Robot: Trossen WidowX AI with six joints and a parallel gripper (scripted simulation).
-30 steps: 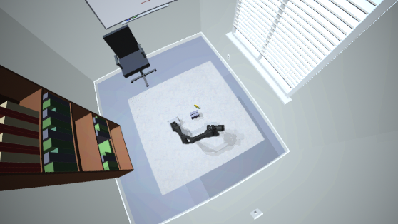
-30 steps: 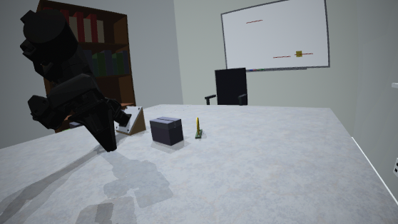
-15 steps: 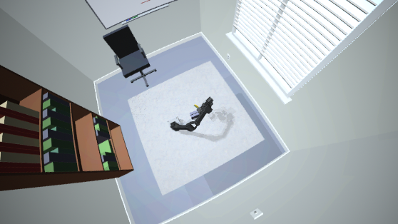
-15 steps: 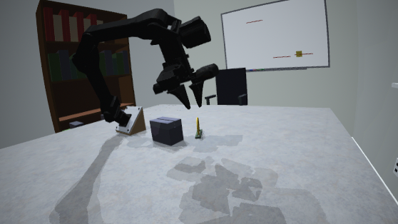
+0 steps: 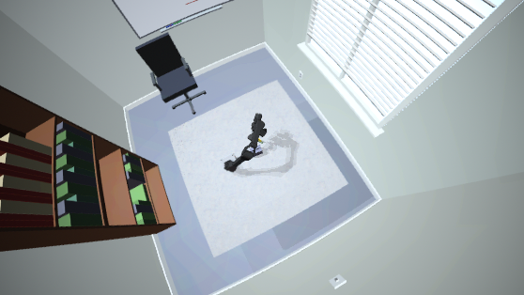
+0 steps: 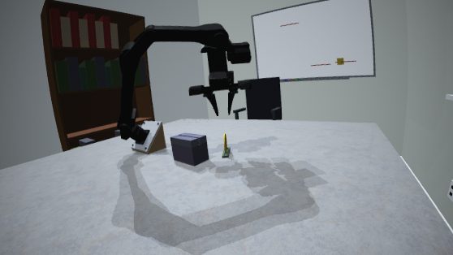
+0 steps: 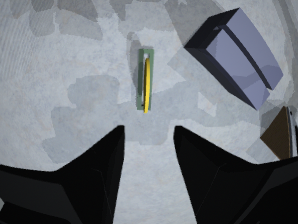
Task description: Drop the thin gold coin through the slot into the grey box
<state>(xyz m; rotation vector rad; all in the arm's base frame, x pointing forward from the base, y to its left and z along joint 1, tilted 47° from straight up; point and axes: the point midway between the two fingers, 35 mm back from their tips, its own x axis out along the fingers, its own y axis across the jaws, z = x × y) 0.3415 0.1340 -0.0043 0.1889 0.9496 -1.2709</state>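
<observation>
The coin lies 90 mm below my gripper tip and 10 mm to the right of it.
</observation>
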